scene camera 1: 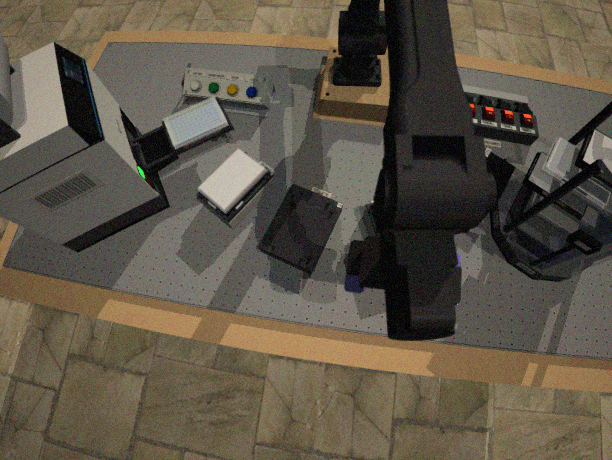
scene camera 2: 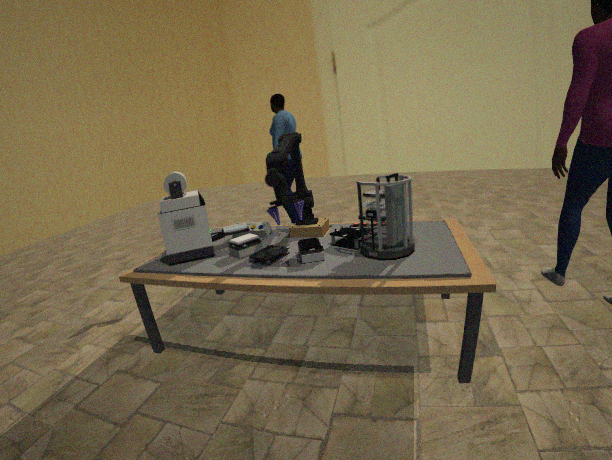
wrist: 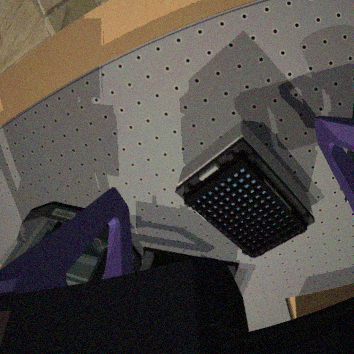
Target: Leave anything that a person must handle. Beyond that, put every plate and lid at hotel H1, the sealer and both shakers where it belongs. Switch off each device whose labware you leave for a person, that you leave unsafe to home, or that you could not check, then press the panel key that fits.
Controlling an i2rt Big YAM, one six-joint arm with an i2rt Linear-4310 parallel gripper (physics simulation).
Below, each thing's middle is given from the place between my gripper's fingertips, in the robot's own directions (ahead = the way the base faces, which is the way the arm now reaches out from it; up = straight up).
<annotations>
The black well plate with blue wells [wrist: 238, 199] is 150 mm behind my hand, 140 mm below it and 40 mm to the left of it. Round my hand: plate hotel [scene camera 1: 554, 238] (390 mm to the left, 190 mm behind, 30 mm below).
</annotations>
